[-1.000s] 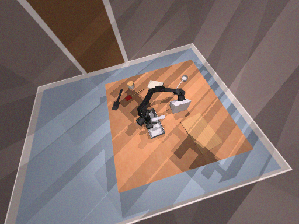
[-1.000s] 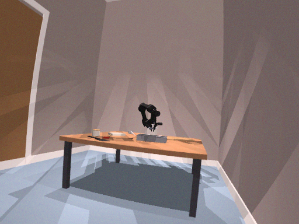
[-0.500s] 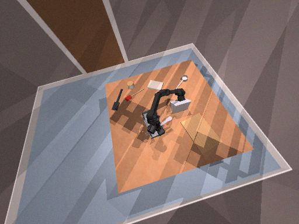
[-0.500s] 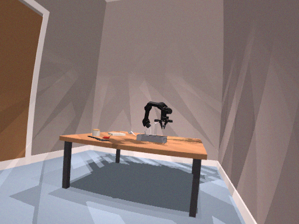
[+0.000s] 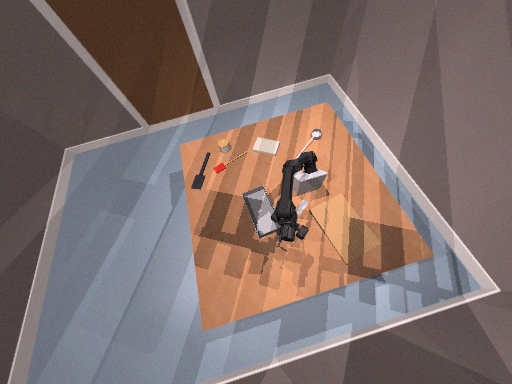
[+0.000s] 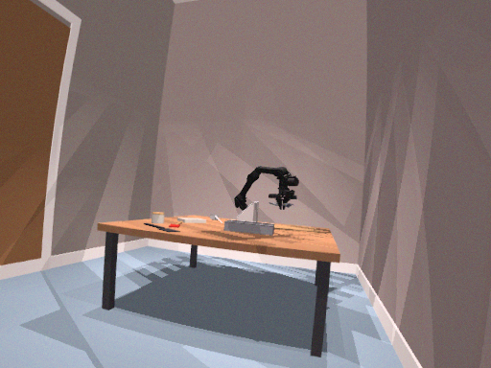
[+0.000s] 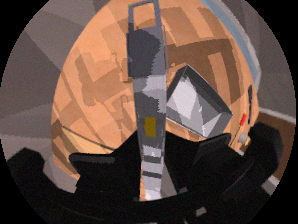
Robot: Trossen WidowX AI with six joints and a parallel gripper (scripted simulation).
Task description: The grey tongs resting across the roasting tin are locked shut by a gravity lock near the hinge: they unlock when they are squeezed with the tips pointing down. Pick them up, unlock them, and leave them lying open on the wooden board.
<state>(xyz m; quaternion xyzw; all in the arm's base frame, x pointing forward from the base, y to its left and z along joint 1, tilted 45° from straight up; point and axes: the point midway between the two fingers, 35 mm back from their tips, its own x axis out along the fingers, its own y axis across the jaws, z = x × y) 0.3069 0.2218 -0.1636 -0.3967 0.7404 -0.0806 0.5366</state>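
Right now my gripper tip is 20 mm short of the yellow lock piece, 10 mm to the right of it and 40 mm below it. Also, from my gripper tip: red spatula 160 mm ahead, 650 mm to the right, 150 mm below; then grey roasting tin 80 mm ahead, 190 mm to the right, 130 mm below; then wooden board 330 mm behind, 90 mm to the left, 150 mm below.
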